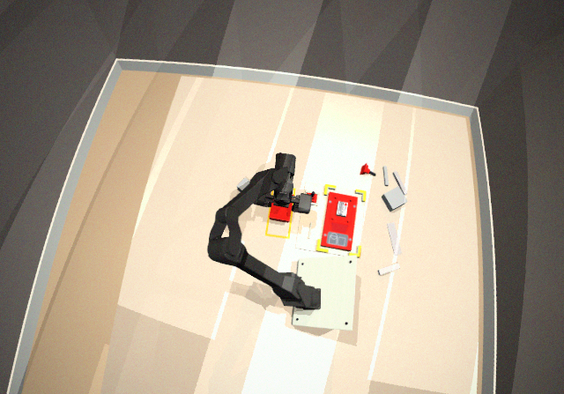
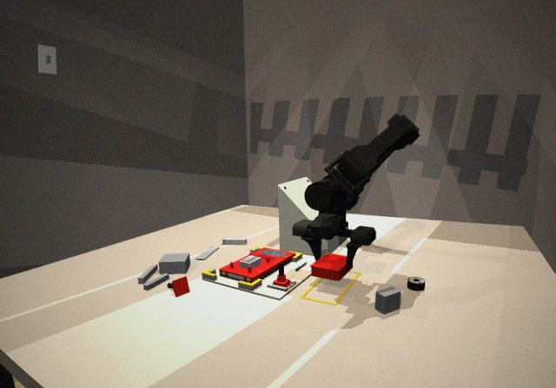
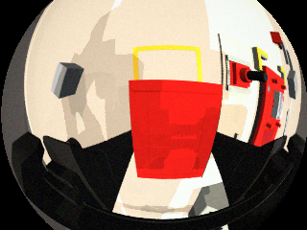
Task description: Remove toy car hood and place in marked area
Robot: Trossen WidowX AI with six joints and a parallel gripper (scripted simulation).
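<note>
The red lever post is 110 mm to the right of my gripper tip, 50 mm ahead of it and 10 mm below it. The rest, counted from my gripper tip: black ring: 190 mm to the left, 40 mm below, 40 mm behind; then small red piece: 310 mm to the right, 170 mm ahead, 30 mm below; then red hood: 10 mm above.
</note>
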